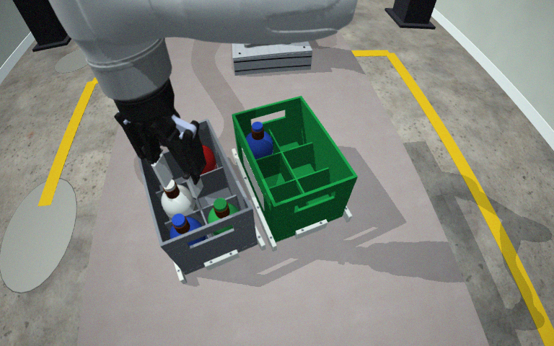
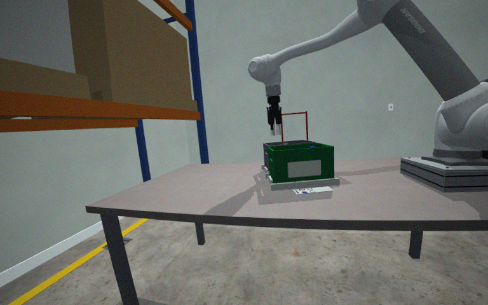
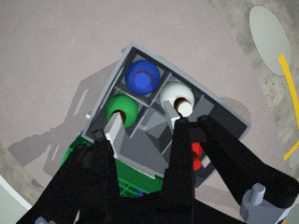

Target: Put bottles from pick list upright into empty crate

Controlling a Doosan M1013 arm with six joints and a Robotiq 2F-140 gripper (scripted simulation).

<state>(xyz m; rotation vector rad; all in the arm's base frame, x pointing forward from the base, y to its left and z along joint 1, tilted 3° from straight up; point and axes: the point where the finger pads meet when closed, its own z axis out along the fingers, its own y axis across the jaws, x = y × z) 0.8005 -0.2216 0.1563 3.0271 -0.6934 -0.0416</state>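
My hand is 170 mm above the green bottle, 60 mm to the right of it and 10 mm short of it. Round my hand: grey crate: 170 mm below, 70 mm behind, 10 mm to the right; then red-label bottle: 170 mm below, 170 mm behind; then white-label bottle: 170 mm below, 50 mm to the right, 50 mm behind.
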